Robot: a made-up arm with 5 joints. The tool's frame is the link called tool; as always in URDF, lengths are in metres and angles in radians. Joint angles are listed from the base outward. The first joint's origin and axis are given. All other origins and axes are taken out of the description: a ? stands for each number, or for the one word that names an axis. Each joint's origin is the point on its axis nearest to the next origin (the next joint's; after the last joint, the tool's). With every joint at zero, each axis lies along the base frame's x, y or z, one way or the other. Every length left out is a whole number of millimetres.
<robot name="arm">
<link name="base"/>
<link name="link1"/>
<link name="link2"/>
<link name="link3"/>
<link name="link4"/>
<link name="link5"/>
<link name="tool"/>
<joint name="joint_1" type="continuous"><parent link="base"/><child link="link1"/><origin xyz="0.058 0.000 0.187"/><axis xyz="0 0 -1"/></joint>
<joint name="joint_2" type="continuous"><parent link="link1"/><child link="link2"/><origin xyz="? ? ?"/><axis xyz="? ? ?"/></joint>
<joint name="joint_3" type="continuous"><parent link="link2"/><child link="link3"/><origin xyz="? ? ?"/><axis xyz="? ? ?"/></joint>
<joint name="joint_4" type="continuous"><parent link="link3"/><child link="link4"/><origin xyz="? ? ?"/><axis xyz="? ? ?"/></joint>
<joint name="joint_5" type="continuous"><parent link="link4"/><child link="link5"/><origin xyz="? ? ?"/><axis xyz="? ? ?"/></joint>
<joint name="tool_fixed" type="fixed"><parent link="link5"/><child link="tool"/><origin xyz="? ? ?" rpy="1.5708 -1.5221 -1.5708"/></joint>
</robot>
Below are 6 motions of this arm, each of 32 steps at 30 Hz.
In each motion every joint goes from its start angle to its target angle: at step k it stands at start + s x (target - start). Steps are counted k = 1, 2, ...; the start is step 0. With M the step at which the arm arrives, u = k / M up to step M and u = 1 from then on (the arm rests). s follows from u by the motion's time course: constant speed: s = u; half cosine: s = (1 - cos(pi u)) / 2; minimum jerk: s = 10 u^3 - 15 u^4 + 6 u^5.
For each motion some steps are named. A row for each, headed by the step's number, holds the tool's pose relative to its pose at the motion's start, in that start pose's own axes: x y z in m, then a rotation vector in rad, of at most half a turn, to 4 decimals.
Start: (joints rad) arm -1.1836 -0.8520 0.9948 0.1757 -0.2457
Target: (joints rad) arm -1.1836 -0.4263 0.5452 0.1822 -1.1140
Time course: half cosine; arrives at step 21
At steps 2, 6, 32:
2: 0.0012 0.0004 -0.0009 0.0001 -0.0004 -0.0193
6: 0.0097 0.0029 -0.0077 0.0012 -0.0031 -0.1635
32: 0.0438 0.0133 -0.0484 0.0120 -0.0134 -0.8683

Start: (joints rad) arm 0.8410 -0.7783 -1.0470 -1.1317 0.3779
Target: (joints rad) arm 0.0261 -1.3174 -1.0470 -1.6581 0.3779
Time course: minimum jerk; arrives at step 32
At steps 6, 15, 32:
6: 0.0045 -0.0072 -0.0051 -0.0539 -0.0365 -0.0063
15: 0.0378 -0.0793 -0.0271 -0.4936 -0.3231 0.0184
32: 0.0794 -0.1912 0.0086 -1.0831 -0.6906 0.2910

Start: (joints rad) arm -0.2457 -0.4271 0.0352 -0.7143 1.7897
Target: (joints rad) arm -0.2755 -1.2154 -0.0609 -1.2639 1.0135
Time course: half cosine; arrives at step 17
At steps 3, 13, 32:
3: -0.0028 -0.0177 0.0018 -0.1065 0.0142 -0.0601
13: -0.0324 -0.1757 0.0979 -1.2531 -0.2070 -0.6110
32: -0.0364 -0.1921 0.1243 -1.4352 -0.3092 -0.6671

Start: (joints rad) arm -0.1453 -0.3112 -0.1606 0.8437 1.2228
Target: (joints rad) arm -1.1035 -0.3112 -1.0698 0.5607 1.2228
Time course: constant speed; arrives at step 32
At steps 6, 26, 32:
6: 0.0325 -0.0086 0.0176 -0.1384 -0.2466 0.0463
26: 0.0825 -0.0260 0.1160 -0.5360 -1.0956 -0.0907
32: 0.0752 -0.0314 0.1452 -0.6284 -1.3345 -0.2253

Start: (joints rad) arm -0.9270 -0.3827 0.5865 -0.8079 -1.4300
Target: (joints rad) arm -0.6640 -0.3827 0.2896 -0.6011 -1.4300
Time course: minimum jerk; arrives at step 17
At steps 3, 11, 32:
3: 0.0017 0.0010 -0.0009 0.0029 -0.0093 0.0062
11: 0.0320 0.0212 -0.0112 0.0532 -0.1662 0.1192
32: 0.0416 0.0292 -0.0128 0.0699 -0.2169 0.1590

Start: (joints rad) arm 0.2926 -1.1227 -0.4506 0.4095 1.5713
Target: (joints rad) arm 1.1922 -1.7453 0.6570 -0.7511 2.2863
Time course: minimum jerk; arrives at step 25
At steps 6, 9, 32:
6: 0.0065 -0.0008 0.0068 -0.0635 0.0298 0.1447
9: 0.0186 0.0006 0.0188 -0.1664 0.0789 0.3932
32: 0.0712 0.0537 0.0819 -0.6265 0.2721 1.6023

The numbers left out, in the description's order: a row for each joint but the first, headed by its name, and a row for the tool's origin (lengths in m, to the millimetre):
joint_2: xyz 0.029 -0.003 0.000, axis 0 1 0
joint_3: xyz 0.037 0.000 0.149, axis 0 1 0
joint_4: xyz 0.104 0.000 0.004, axis 0 1 0
joint_5: xyz 0.050 0.000 0.000, axis -1 0 0
tool: xyz 0.000 0.000 0.000

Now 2 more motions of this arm.
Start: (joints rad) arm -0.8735 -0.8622 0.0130 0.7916 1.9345
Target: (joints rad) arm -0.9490 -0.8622 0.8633 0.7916 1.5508
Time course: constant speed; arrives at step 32
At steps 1, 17, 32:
1: 0.0011 0.0030 -0.0020 0.0246 -0.0103 -0.0121
17: 0.0217 0.0562 -0.0215 0.4337 -0.1347 -0.1936
32: 0.0418 0.1089 -0.0168 0.8386 -0.1774 -0.3321

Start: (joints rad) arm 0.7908 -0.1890 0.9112 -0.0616 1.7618
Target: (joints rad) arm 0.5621 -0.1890 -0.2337 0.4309 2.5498
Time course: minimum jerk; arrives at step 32
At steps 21, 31, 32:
21: 0.0182 -0.1079 0.0446 -0.5354 0.0712 0.6667
31: 0.0230 -0.1286 0.0723 -0.6911 0.1471 0.8322
32: 0.0230 -0.1286 0.0723 -0.6913 0.1472 0.8324

